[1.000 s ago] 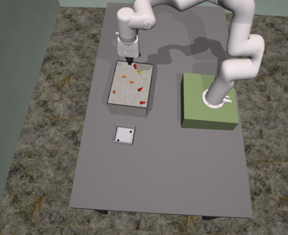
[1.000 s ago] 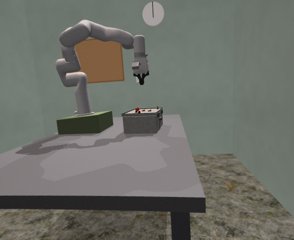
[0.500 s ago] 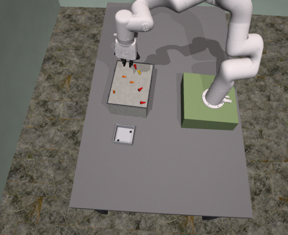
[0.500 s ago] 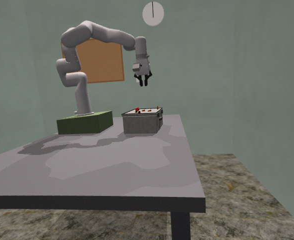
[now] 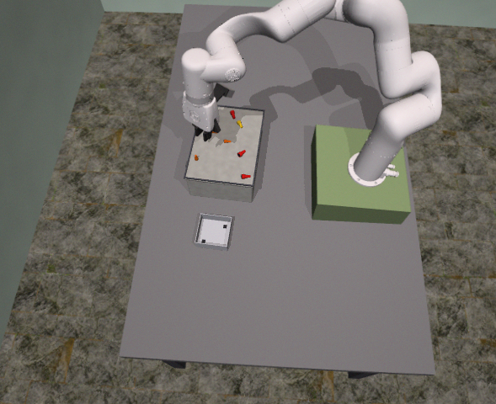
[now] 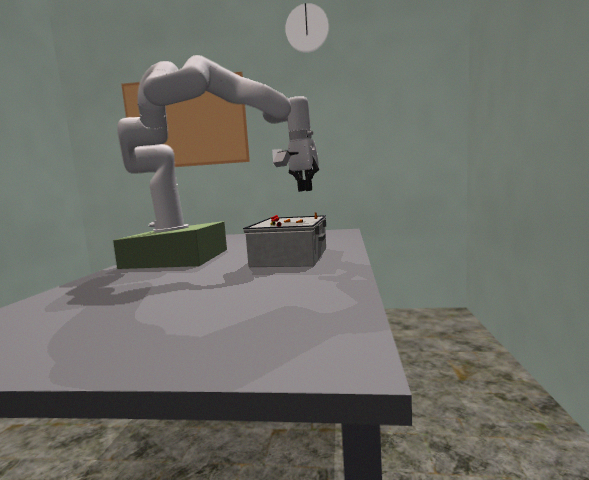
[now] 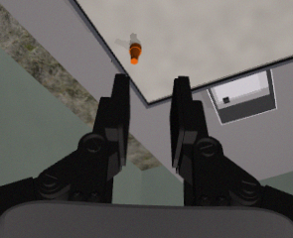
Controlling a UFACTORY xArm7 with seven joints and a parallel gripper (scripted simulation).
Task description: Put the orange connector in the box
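Right now my hand is 15 cm above the tool case, 5 cm to the left of it and 5 cm past it. The rest, counted from my hand: yellow connector (13 cm to the right, 11 cm below, 9 cm behind).
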